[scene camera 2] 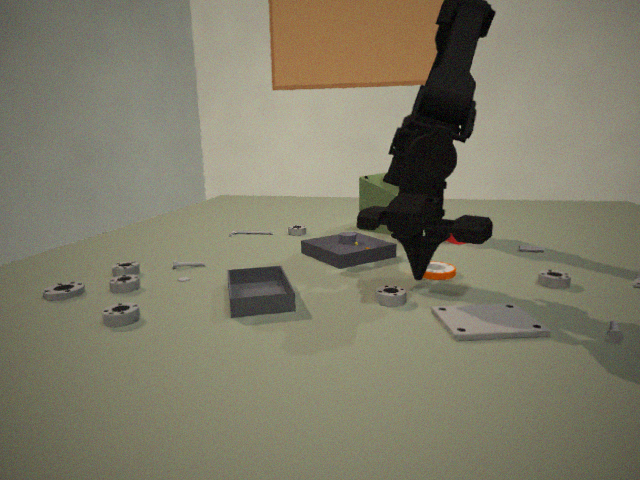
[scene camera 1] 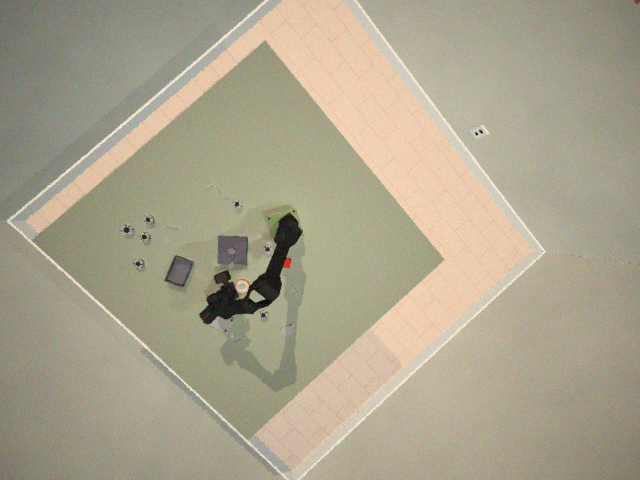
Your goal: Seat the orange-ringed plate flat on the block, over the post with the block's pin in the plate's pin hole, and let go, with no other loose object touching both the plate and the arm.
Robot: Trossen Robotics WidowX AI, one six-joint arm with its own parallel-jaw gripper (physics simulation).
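Pixels of known places: gripper, fingertip midpoint: (scene camera 2: 418, 279) (scene camera 1: 232, 287); arm's base, origin of the base link: (scene camera 2: 397, 182) (scene camera 1: 288, 222).
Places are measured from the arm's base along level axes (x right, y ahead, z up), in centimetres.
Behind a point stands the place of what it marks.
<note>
The orange-ringed plate (scene camera 1: 242, 280) {x -6.8, y 33.5, z -9.2 cm} (scene camera 2: 445, 274) {x -10.4, y 38.1, z -9.5 cm} lies flat on the table, apart from the block; its white top shows inside the orange rim. The dark square block (scene camera 1: 224, 242) {x 11.3, y 27.7, z -7.9 cm} (scene camera 2: 341, 256) {x 5.9, y 36.0, z -8.2 cm} has a round post (scene camera 1: 231, 251) {x 6.3, y 27.7, z -6.3 cm} (scene camera 2: 348, 238) {x 6.1, y 29.0, z -6.8 cm} at its middle. Small yellow and orange marks show on the block's top; which is the pin is unclear. My gripper (scene camera 2: 418, 277) {x -6.5, y 39.1, z -10.2 cm} points down, shut with nothing between its fingers. In scene camera 2 its fingertips are in front of the plate's left edge and hide part of it. In scene camera 1 the arm hides the fingertips.
A dark open tray (scene camera 1: 179, 270) {x 14.7, y 51.3, z -10.0 cm} (scene camera 2: 261, 304) {x 11.8, y 56.7, z -8.9 cm} stands left of the gripper. A grey plate with holes (scene camera 2: 488, 322) {x -14.7, y 54.9, z -9.5 cm} lies at the front right. A grey round part (scene camera 2: 391, 296) {x -3.5, y 50.7, z -8.9 cm} is close to the fingertips. A red object (scene camera 1: 286, 263) {x -13.6, y 12.9, z -6.3 cm} and a green block (scene camera 2: 375, 193) {x 4.1, y 7.7, z -1.7 cm} are farther back.
</note>
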